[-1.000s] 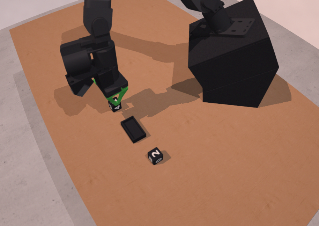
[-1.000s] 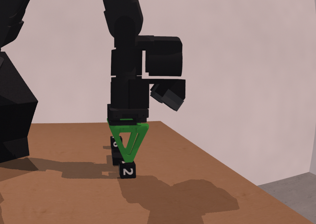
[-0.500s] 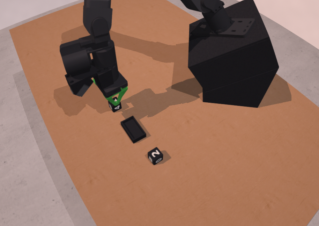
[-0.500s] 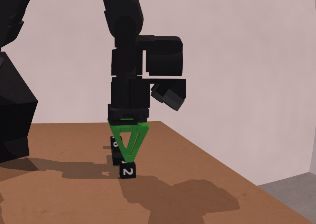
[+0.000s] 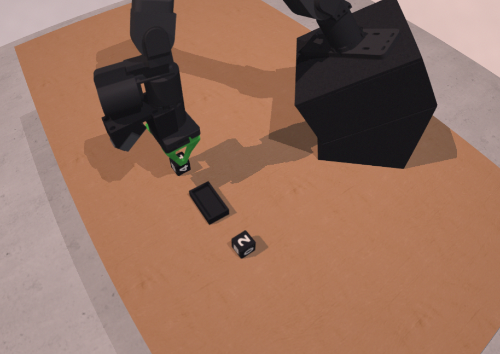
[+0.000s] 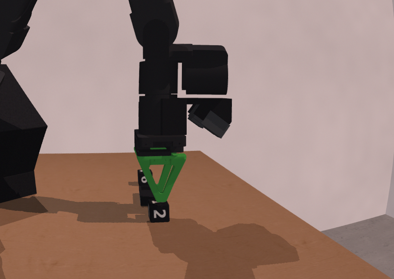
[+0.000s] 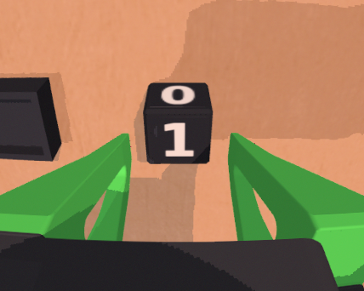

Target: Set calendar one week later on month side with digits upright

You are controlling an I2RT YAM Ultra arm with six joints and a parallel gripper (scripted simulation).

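Right now my hand is 100 mm to the right of the black tray, 40 mm above it and 20 mm short of it.
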